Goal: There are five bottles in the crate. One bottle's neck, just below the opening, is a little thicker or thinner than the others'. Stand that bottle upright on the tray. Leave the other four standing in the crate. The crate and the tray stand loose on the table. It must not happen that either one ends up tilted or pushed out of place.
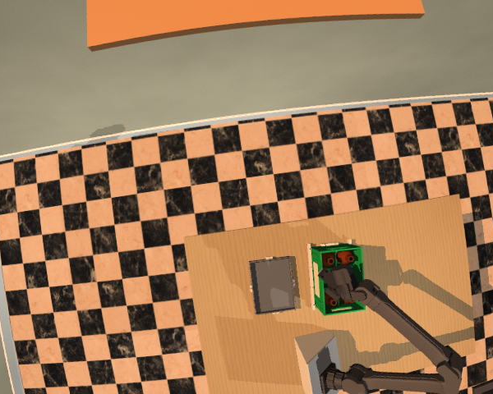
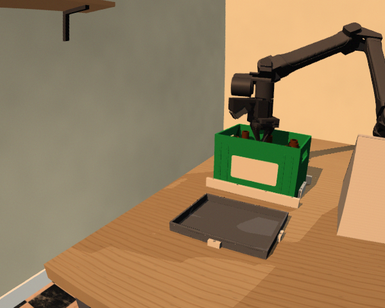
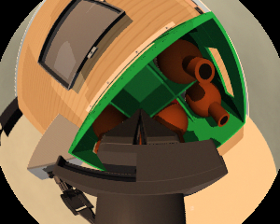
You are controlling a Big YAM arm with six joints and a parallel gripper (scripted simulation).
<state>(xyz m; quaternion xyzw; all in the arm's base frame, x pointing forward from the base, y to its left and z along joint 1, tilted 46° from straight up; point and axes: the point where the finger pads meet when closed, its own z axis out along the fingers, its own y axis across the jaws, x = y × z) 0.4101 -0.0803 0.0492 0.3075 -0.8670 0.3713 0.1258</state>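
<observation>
The green crate is 70 mm below my hand, 40 mm to the right of it and 10 mm behind it. The rest, counted from my hand: dark grey tray (240 mm to the left, 140 mm below).
</observation>
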